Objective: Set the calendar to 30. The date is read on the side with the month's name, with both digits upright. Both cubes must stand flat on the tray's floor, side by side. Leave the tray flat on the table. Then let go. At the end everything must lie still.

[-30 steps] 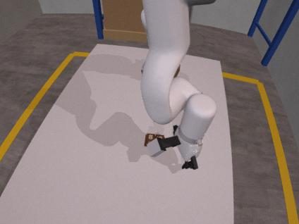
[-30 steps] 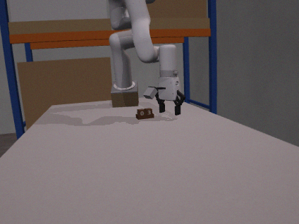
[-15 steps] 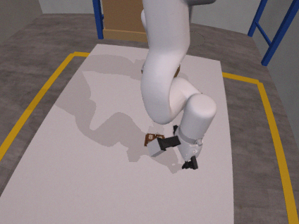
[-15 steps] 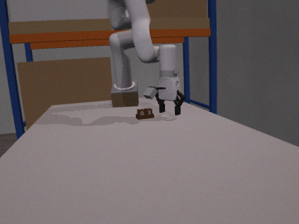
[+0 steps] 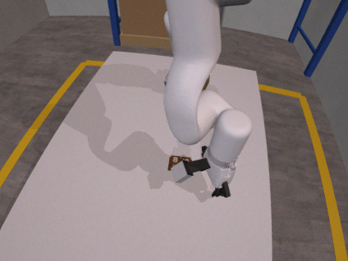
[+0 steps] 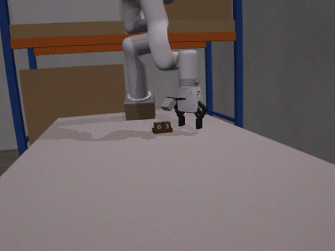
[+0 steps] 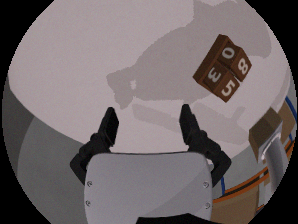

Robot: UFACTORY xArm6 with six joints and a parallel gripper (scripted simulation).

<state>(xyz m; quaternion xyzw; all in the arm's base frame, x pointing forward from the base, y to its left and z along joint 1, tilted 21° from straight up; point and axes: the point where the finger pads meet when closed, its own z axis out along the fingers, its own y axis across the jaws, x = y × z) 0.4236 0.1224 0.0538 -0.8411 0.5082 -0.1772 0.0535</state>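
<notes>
Now: hand 80 mm to the left of the brown digit cube and 50 mm past it. Also, from my hand: brown calendar tray 100 mm to the right, 50 mm behind, 20 mm below.
</notes>
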